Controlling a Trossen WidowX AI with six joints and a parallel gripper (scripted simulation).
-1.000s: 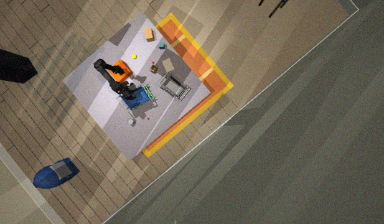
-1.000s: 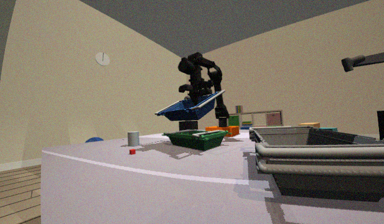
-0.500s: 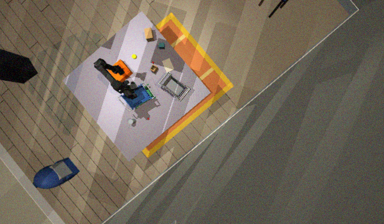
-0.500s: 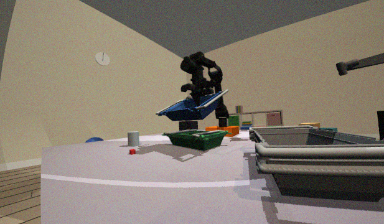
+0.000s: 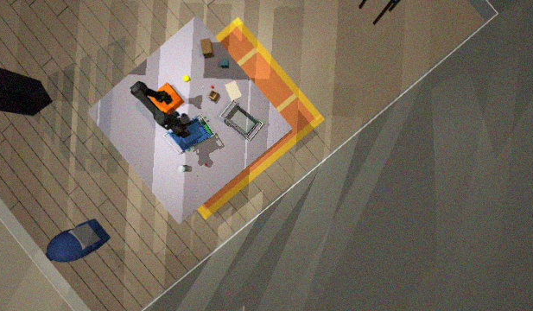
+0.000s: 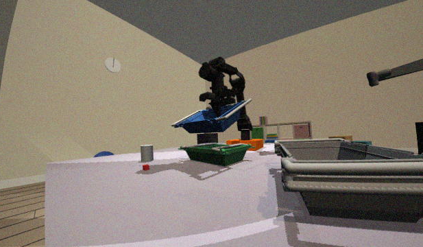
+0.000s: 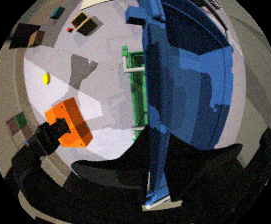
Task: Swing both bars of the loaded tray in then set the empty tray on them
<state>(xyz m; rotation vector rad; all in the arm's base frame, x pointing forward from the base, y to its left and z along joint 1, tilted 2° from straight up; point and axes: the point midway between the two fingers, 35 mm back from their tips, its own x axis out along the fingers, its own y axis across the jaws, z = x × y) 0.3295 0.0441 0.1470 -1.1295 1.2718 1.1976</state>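
My gripper tip is 70 mm short of the blue tray. The rest, counted from my gripper tip: cardboard box (520 mm behind, 460 mm to the left, 150 mm below); teal block (520 mm to the left, 330 mm behind, 160 mm below).
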